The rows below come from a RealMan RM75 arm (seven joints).
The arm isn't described. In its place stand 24 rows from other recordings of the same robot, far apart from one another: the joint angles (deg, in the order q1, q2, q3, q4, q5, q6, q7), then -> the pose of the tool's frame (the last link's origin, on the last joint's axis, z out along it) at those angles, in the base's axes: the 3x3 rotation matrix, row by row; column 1 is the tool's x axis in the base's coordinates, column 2 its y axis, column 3 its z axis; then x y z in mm.
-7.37 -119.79 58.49 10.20 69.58 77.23 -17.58 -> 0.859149 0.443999 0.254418; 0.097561 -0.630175 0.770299; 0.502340 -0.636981 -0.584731; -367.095 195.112 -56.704
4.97 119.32 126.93 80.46 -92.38 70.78 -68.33 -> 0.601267 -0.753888 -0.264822; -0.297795 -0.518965 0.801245; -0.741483 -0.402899 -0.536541; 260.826 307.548 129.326
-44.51 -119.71 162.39 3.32 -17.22 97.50 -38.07 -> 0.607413 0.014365 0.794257; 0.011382 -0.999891 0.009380; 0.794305 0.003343 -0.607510; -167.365 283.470 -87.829
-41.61 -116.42 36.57 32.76 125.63 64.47 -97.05 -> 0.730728 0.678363 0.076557; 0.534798 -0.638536 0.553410; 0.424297 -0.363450 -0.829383; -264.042 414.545 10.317
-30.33 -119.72 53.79 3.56 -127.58 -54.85 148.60 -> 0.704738 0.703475 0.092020; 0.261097 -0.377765 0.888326; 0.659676 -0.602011 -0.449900; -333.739 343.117 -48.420
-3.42 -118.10 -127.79 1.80 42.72 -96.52 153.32 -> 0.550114 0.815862 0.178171; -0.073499 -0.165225 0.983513; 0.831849 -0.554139 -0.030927; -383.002 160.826 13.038
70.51 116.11 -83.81 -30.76 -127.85 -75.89 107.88 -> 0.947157 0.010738 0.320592; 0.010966 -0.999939 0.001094; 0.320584 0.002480 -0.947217; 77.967 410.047 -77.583
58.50 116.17 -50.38 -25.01 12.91 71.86 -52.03 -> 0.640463 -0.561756 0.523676; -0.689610 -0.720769 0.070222; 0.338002 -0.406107 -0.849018; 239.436 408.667 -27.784
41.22 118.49 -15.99 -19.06 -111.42 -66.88 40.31 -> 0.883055 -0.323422 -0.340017; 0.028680 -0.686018 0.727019; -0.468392 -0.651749 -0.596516; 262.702 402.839 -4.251
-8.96 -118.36 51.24 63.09 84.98 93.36 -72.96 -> 0.776265 0.301240 0.553776; -0.052438 -0.844541 0.532916; 0.628222 -0.442723 -0.639791; -257.665 277.764 84.786
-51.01 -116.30 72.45 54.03 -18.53 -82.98 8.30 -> 0.381328 0.694183 -0.610491; 0.923494 -0.315918 0.217611; -0.041803 -0.646766 -0.761542; -190.217 415.271 8.705
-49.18 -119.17 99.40 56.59 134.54 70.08 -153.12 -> 0.805225 0.473971 -0.356321; 0.544118 -0.829447 0.126302; -0.235686 -0.295582 -0.925788; -123.431 366.249 -98.947
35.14 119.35 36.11 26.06 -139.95 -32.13 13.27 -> 0.781359 -0.605118 -0.152674; -0.296555 -0.575263 0.762317; -0.549120 -0.550367 -0.628938; 233.787 356.287 -132.975
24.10 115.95 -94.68 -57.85 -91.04 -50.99 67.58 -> 0.967279 0.107882 -0.229637; 0.195123 -0.894823 0.401520; -0.162168 -0.433189 -0.886594; 190.627 352.009 -61.136
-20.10 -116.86 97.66 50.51 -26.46 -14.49 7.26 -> 0.649574 0.659264 -0.378714; 0.623980 -0.177666 0.760976; 0.434399 -0.730620 -0.526775; -316.526 376.491 -30.630
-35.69 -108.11 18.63 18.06 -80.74 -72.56 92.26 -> 0.323562 0.882009 0.342589; 0.332282 -0.444922 0.831645; 0.885944 -0.155253 -0.437035; -305.851 400.495 94.566
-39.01 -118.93 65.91 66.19 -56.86 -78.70 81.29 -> 0.994382 0.056158 0.089728; 0.025159 -0.948763 0.314985; 0.102819 -0.310958 -0.944846; -137.907 393.261 8.229
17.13 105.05 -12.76 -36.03 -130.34 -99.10 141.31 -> -0.326309 -0.935362 -0.136458; -0.788472 0.189709 0.585083; -0.521377 0.298512 -0.799410; 395.189 240.660 131.154
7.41 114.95 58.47 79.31 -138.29 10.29 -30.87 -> 0.890115 -0.451485 -0.062098; -0.263025 -0.620207 0.739028; -0.372173 -0.641486 -0.670807; 188.428 309.461 -78.358
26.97 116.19 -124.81 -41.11 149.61 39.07 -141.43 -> 0.907268 -0.162929 -0.387710; 0.030012 -0.894471 0.446118; -0.419481 -0.416384 -0.806635; 193.024 318.076 -129.203
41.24 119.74 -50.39 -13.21 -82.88 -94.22 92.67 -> 0.296777 -0.531340 -0.793474; -0.637689 -0.728768 0.249500; -0.710828 0.431944 -0.555111; 173.409 337.285 -41.280
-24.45 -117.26 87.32 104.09 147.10 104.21 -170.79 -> 0.589807 0.654213 -0.473428; 0.795050 -0.573154 0.198470; -0.141505 -0.493458 -0.858182; -153.723 290.979 31.548
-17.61 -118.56 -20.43 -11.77 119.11 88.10 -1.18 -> 0.713928 0.559031 0.421652; -0.263601 -0.343303 0.901475; 0.648707 -0.754736 -0.097732; -302.885 260.912 -29.505
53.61 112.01 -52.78 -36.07 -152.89 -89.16 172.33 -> -0.016461 -0.935759 0.352256; -0.999846 0.013253 -0.011517; 0.006108 -0.352391 -0.935833; 222.270 397.061 15.523
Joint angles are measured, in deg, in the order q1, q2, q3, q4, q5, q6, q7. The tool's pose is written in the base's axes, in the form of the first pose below.
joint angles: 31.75 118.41 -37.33 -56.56 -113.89 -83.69 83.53
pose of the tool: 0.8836, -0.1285, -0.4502, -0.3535, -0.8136, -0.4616, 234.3, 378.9, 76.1
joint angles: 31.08 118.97 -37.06 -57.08 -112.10 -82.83 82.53
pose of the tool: 0.8757, -0.1066, -0.4710, -0.3573, -0.7991, -0.4835, 234.1, 378.5, 78.1
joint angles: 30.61 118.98 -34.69 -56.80 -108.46 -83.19 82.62
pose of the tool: 0.8361, -0.0874, -0.5415, -0.4006, -0.7718, -0.4939, 234.7, 377.7, 89.2
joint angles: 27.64 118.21 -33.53 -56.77 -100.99 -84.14 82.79
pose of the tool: 0.7727, -0.0520, -0.6326, -0.4597, -0.7331, -0.5012, 243.0, 367.4, 109.1
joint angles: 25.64 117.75 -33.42 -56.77 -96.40 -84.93 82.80
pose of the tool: 0.7350, -0.0257, -0.6776, -0.4866, -0.7158, -0.5008, 247.8, 359.4, 119.9
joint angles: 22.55 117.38 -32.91 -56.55 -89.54 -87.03 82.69
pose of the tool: 0.6701, 0.0202, -0.7420, -0.5228, -0.6968, -0.4911, 255.0, 343.7, 134.4
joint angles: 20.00 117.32 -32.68 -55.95 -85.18 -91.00 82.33
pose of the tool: 0.6219, 0.0489, -0.7815, -0.5269, -0.7122, -0.4639, 259.5, 325.6, 139.1
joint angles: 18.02 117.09 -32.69 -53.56 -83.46 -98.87 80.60
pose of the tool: 0.5899, 0.0575, -0.8054, -0.4782, -0.7788, -0.4059, 262.0, 301.6, 131.5
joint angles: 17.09 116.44 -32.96 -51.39 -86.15 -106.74 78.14
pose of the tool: 0.6065, 0.0381, -0.7942, -0.3948, -0.8525, -0.3424, 264.2, 280.3, 119.2
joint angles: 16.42 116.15 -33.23 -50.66 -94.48 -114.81 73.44
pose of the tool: 0.6812, 0.0043, -0.7321, -0.2740, -0.9258, -0.2604, 269.6, 255.5, 100.3
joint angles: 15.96 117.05 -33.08 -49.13 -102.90 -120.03 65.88
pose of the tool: 0.7314, 0.0098, -0.6819, -0.1704, -0.9656, -0.1966, 276.1, 233.8, 78.6
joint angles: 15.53 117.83 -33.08 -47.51 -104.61 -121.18 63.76
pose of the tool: 0.7216, 0.0002, -0.6923, -0.1619, -0.9722, -0.1691, 277.8, 225.6, 68.5
